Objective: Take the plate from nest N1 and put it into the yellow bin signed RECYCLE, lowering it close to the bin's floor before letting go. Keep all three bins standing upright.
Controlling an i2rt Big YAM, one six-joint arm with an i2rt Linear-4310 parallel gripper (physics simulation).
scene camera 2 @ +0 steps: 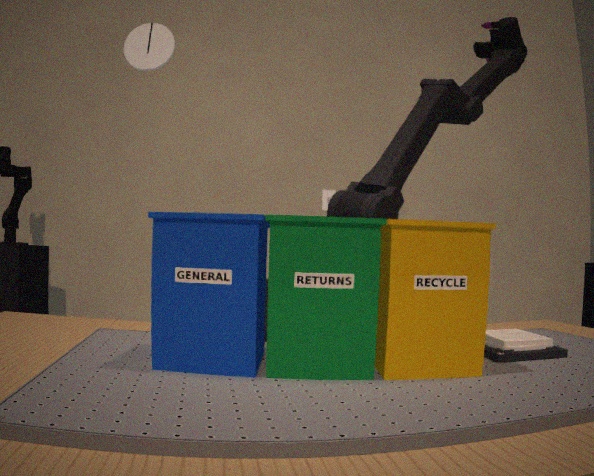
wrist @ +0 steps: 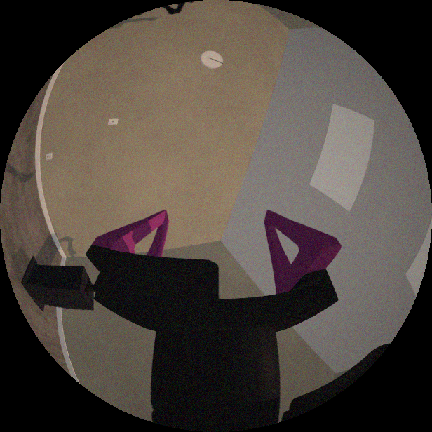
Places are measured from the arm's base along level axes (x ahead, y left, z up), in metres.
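Pixels of known places: gripper, between the fingertips: (scene camera 2: 483,39).
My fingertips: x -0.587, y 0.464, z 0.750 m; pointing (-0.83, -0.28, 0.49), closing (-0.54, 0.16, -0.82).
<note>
Ahead of a thing's pixels: the offset from my fingertips to its top centre. Level surfaces: height alone.
The yellow bin @(0.868 m ahead, 0.373 m right, 0.653 m down) (scene camera 2: 435,330) signed RECYCLE stands upright at the right end of the row in the scene view; its inside is hidden. A white plate @(0.783 m ahead, 0.213 m right, 0.807 m down) (scene camera 2: 520,339) lies on a low black nest @(0.783 m ahead, 0.213 m right, 0.818 m down) (scene camera 2: 532,355) behind and right of the yellow bin, which hides its left end. No nest label can be read, so I cannot tell whether this is N1. My gripper (wrist: 216,215) is open and empty, with its two magenta fingers wide apart. In the scene view it is high up at the upper right, above the bins and far from the plate.
A green bin @(0.873 m ahead, 0.505 m right, 0.653 m down) (scene camera 2: 322,330) signed RETURNS stands upright close beside the yellow one. A blue bin @(0.878 m ahead, 0.637 m right, 0.653 m down) (scene camera 2: 205,325) signed GENERAL stands upright at the left. All stand on a grey perforated board @(0.833 m down) (scene camera 2: 240,410) on a wooden table @(0.846 m down) (scene camera 2: 35,345). Another dark arm (scene camera 2: 17,195) stands at the far left.
</note>
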